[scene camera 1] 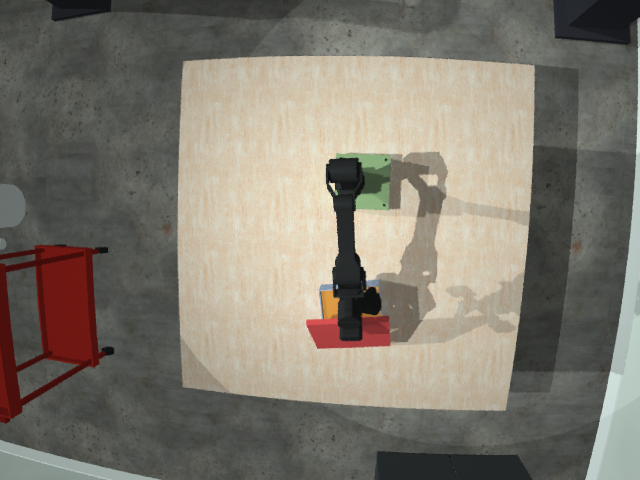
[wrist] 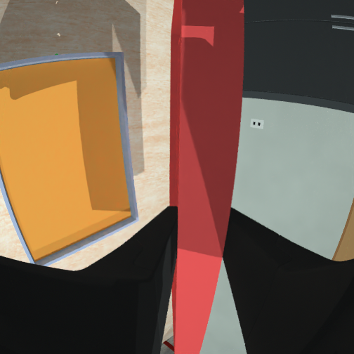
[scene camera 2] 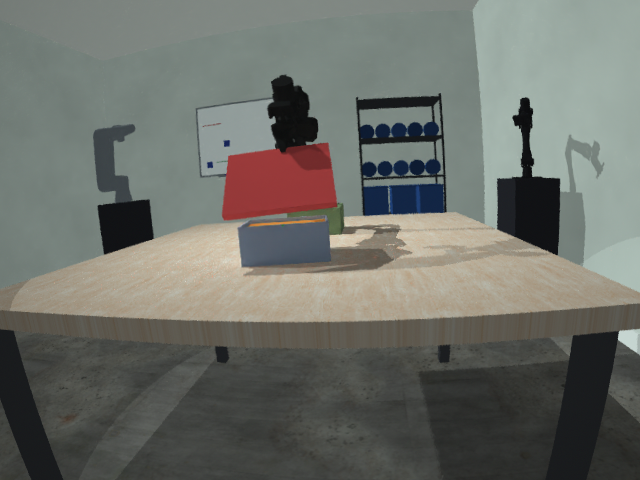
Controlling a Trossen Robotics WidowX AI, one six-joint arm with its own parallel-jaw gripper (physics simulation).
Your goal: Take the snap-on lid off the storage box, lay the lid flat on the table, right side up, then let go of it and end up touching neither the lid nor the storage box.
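The red lid (scene camera 1: 372,335) (scene camera 2: 281,180) (wrist: 205,150) is in the air, tilted steeply. My gripper (wrist: 198,215) is shut on it by its upper edge. In scene camera 2 a narrow gap shows between the lid's lower edge and the box rim. The blue-grey storage box (scene camera 2: 285,245) (wrist: 128,135) stands upright and open on the table (scene camera 1: 248,206) (scene camera 2: 180,294), its orange inside showing in the wrist view. In scene camera 1 the box's orange inside shows between the arm and the lid, which hides the box's near part. The fingertips are hidden in scene camera 1 by the arm.
The arm's green base block (scene camera 1: 379,198) (scene camera 2: 337,219) stands farther back on the table, behind the box. A red chair-like frame (scene camera 1: 67,304) stands on the floor to the left. A shelf rack (scene camera 2: 398,102) stands by the far wall.
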